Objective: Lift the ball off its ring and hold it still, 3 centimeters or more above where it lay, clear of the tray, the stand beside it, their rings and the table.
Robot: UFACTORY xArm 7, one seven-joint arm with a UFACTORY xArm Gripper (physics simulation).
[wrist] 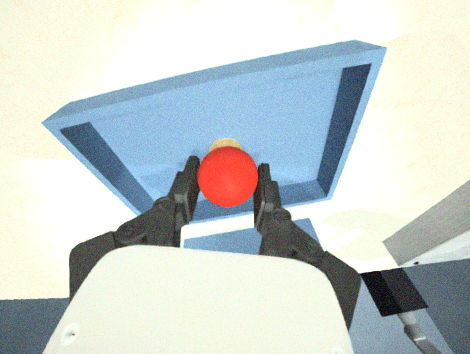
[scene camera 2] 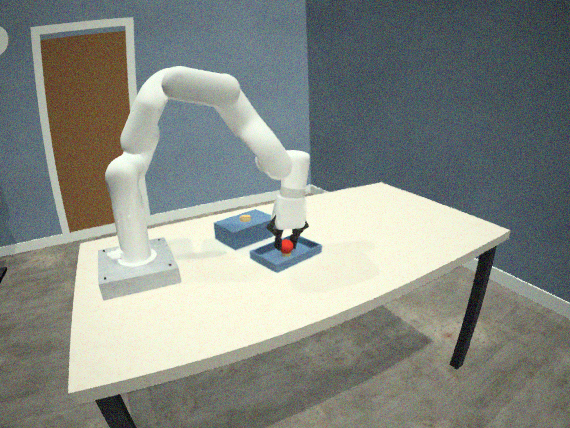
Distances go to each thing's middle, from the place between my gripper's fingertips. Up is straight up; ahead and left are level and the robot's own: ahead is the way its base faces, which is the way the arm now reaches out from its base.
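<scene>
The red ball point(wrist: 227, 176) is 10 mm above my hand. I see the blue stand point(scene camera 2: 239, 231) too, 200 mm to the left of my hand, 50 mm behind it and 10 mm above it; going by their middles, of the things named here that stand is the farthest from my gripper. And my gripper is 10 mm above the blue tray point(scene camera 2: 267, 255).
</scene>
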